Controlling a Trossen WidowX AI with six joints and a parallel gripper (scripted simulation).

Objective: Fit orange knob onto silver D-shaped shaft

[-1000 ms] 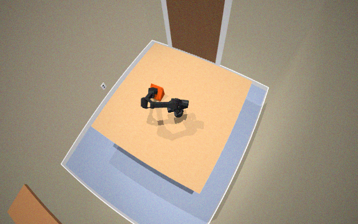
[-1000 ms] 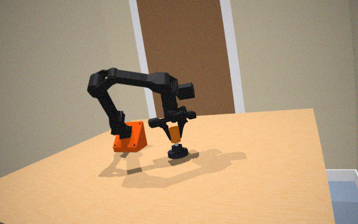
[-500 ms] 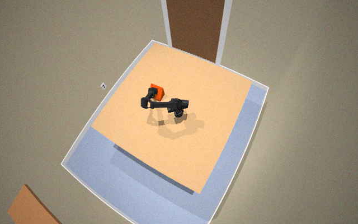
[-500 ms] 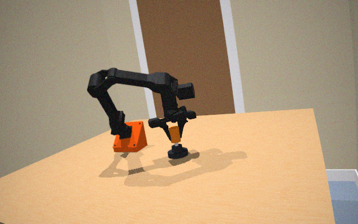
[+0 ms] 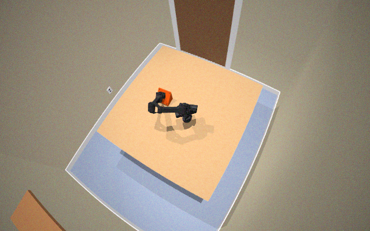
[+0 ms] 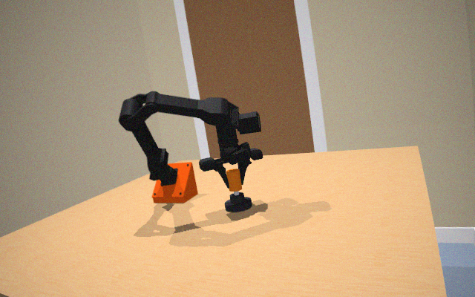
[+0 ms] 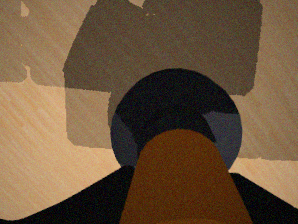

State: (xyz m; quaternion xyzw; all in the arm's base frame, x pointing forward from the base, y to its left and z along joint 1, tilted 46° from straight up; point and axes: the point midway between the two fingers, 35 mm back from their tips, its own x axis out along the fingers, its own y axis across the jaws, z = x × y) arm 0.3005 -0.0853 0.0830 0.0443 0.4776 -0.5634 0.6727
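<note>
My gripper tip is now 4 cm above the round pedestal. Round my gripper tip: orange knob 3 cm above.
</note>
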